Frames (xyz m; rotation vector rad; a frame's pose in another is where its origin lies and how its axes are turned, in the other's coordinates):
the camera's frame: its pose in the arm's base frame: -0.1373 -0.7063 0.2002 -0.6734 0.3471 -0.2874
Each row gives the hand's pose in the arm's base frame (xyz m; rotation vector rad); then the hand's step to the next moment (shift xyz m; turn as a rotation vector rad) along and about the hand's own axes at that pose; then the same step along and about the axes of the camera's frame.
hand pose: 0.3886 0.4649 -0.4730 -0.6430 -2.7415 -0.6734
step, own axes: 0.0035 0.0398 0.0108 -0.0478 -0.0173 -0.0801
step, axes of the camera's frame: -0.0026 0.0261 0.0320 0.0552 -0.0761 0.0128
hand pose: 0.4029 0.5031 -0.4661 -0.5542 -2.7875 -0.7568
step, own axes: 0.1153 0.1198 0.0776 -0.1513 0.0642 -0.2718
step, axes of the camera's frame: -0.1247 0.1051 0.0841 0.1733 -0.2142 0.1580
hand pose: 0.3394 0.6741 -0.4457 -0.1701 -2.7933 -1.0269
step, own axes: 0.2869 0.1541 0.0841 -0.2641 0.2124 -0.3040
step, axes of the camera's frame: -0.3280 0.0426 0.0609 0.2456 -0.1928 0.3313
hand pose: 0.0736 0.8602 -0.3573 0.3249 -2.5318 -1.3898
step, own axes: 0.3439 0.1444 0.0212 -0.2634 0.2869 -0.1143
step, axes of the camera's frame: -0.3384 -0.1533 -0.0393 0.1247 -0.0375 0.3844
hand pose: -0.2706 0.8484 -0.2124 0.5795 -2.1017 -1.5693
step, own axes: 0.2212 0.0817 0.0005 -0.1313 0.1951 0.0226
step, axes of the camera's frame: -0.1502 -0.1720 -0.0588 -0.0170 0.0105 0.2354
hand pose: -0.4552 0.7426 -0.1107 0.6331 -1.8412 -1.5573
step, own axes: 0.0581 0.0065 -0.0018 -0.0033 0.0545 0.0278
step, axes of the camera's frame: -0.0226 -0.0469 -0.0267 -0.0368 -0.0118 0.0475
